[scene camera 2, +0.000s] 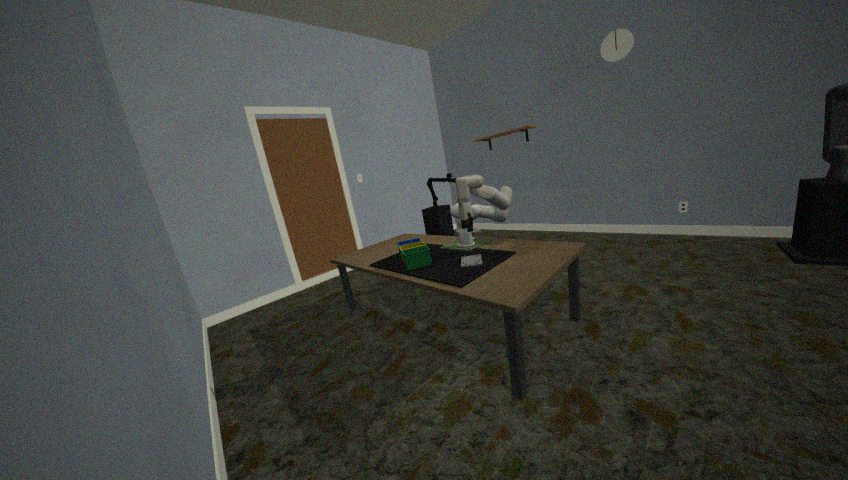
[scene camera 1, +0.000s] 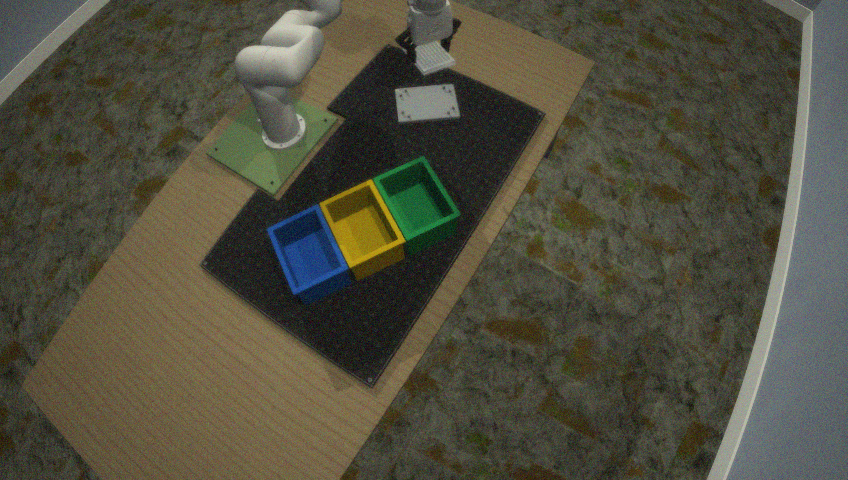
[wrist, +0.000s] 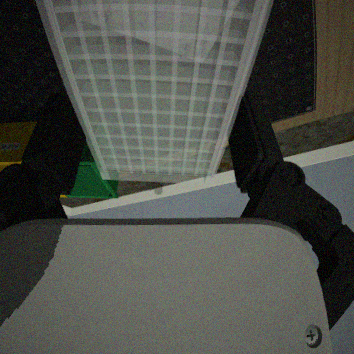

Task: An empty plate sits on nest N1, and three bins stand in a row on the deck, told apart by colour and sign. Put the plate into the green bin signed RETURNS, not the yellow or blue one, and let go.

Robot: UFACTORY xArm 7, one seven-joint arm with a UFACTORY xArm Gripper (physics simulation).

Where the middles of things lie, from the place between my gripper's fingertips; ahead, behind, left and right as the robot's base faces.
I see the gridded plate [scene camera 1: 432,57] right at my hand. Also, from my hand: nest [scene camera 1: 426,103] 190 mm below, 10 mm to the right.
